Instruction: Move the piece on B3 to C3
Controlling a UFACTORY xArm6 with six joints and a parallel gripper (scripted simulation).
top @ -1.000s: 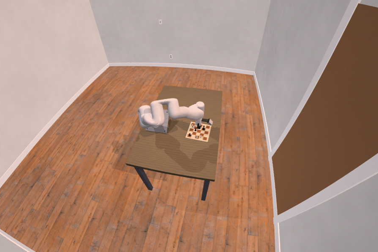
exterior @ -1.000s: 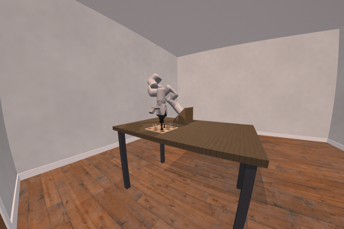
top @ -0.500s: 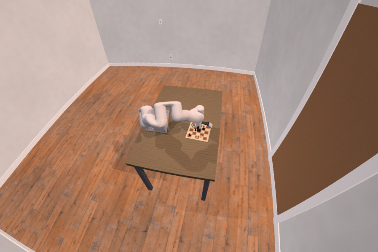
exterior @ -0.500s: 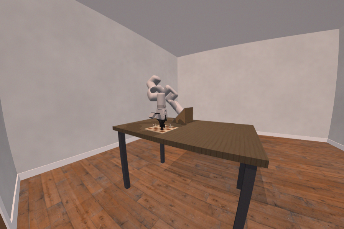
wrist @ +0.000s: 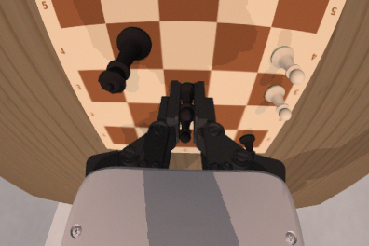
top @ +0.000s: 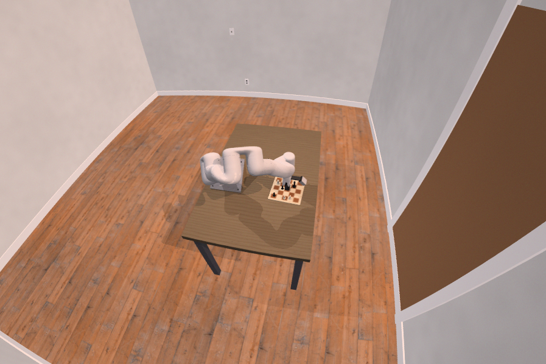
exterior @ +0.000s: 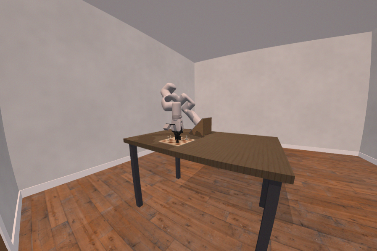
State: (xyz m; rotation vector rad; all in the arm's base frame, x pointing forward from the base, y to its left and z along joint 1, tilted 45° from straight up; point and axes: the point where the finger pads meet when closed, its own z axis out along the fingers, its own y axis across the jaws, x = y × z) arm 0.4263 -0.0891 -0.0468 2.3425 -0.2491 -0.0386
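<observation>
My gripper is now 3 cm above the chessboard. The rest, counted from my hand: white piece: 7 cm behind, 5 cm to the left, 1 cm below; then tall black piece: 5 cm ahead, 3 cm to the left.
</observation>
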